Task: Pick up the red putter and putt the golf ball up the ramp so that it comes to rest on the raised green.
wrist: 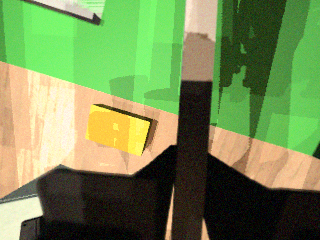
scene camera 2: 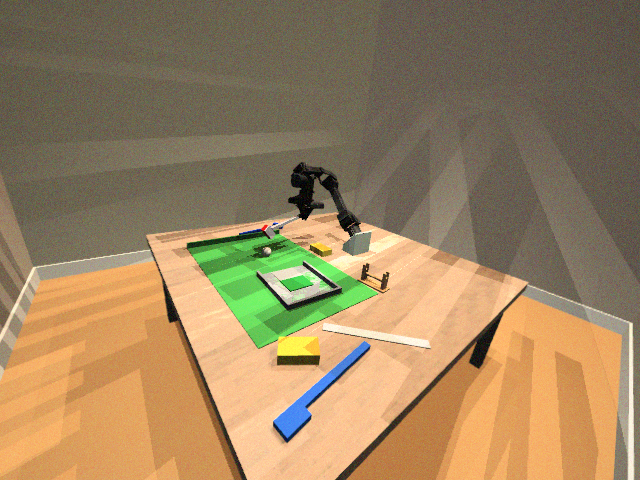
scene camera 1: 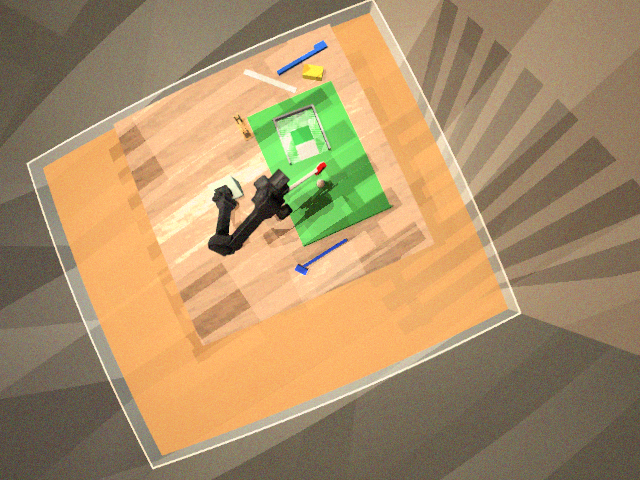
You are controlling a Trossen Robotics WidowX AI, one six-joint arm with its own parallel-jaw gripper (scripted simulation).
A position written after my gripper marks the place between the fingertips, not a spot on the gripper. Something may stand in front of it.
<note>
My gripper (wrist: 183, 151) carries a red putter. Also in view: a pale flat strip (scene camera 2: 363, 333), a yellow block (wrist: 110, 126), a yellow block (scene camera 2: 291, 350) and a green mat (wrist: 136, 57).
The wrist view misses the pale flat strip: it is out of frame.
</note>
